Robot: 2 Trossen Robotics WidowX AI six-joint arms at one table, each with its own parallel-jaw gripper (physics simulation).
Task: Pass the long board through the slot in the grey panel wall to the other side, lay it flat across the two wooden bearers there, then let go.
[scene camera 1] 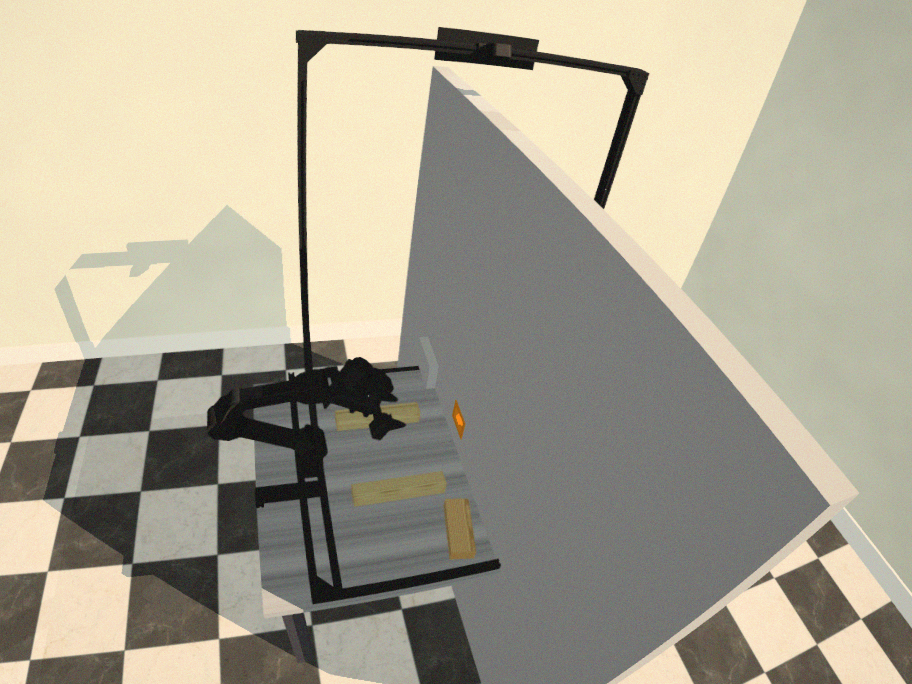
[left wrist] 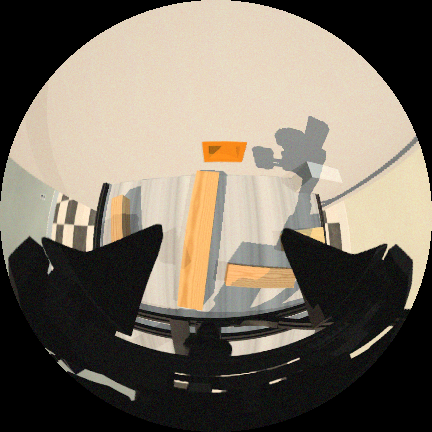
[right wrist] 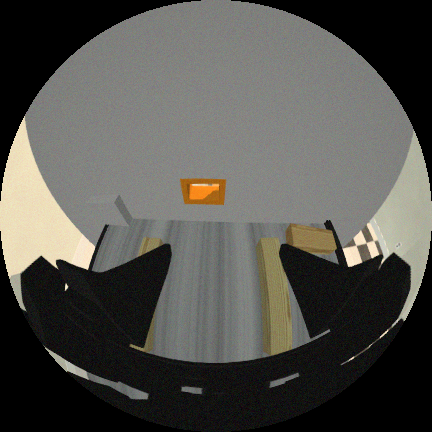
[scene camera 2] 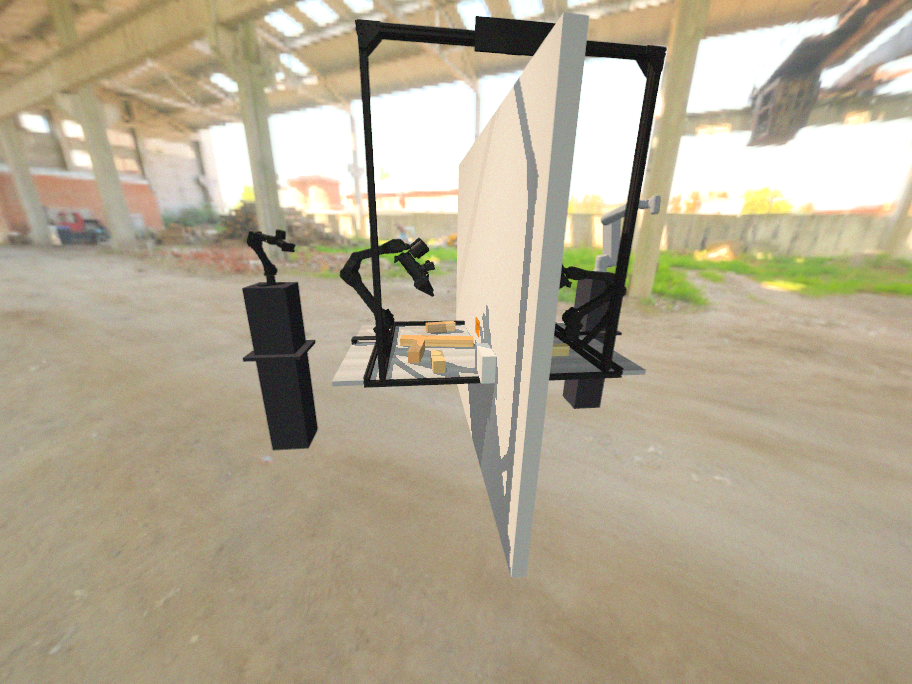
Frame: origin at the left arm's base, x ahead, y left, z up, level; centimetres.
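Where they show: left gripper, fingertip midpoint: [left wrist: 224,232] [scene camera 2: 433,293]; right gripper, fingertip midpoint: [scene camera 1: 401,412] [right wrist: 227,250]; left arm's base, origin of the base link: [left wrist: 207,331]; right arm's base, origin of the base link: [scene camera 1: 309,467] [right wrist: 218,393] [scene camera 2: 571,338].
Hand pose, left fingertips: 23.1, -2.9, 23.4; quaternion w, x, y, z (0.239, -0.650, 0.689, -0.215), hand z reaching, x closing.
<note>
Things, the pixels of their centre, and the offset from my left fingertips, as dx, dy, dz.
- long board, body centre: [left wrist: 198,237] [scene camera 2: 437,341] +2.0, +4.6, -23.5
- orange slot frame, body centre: [right wrist: 203,184] [left wrist: 222,143] [scene camera 1: 467,418] [scene camera 2: 482,326] +22.6, -1.5, -15.1
- short block, body centre: [scene camera 1: 459,528] [right wrist: 311,239] +32.5, +28.2, -23.4
- crosswise block, body centre: [left wrist: 260,275] [scene camera 2: 416,350] -7.7, -10.0, -22.8
- yellowish block, body centre: [left wrist: 302,238] [scene camera 2: 437,361] +0.4, -22.9, -22.8
The long board [scene camera 2: 453,341] [left wrist: 199,240] lies on the table on the left gripper's side of the panel wall [scene camera 1: 574,368] [scene camera 2: 497,220] [left wrist: 150,100] [right wrist: 215,100]. It points toward the wall, its far end just below the orange slot frame [scene camera 1: 456,407] [scene camera 2: 477,327] [left wrist: 223,144] [right wrist: 203,202]. My left gripper [scene camera 2: 427,291] [left wrist: 224,232] is open and empty, high above the board. My right gripper [scene camera 1: 399,410] [right wrist: 227,250] is open and empty on the other side, above two parallel bearers, one [scene camera 1: 398,488] [right wrist: 275,300] and the other [scene camera 1: 349,421] [right wrist: 151,244], partly hidden by a finger in the right wrist view.
A short block [scene camera 1: 459,528] [right wrist: 311,239] lies near the wall on the bearer side. On the board's side lie a block [scene camera 2: 440,326] [left wrist: 120,215], a crosswise block [scene camera 2: 416,350] [left wrist: 260,276] and a yellowish block [scene camera 2: 438,361] [left wrist: 314,235]. A pale bracket [scene camera 2: 486,364] [left wrist: 320,172] stands at the wall.
</note>
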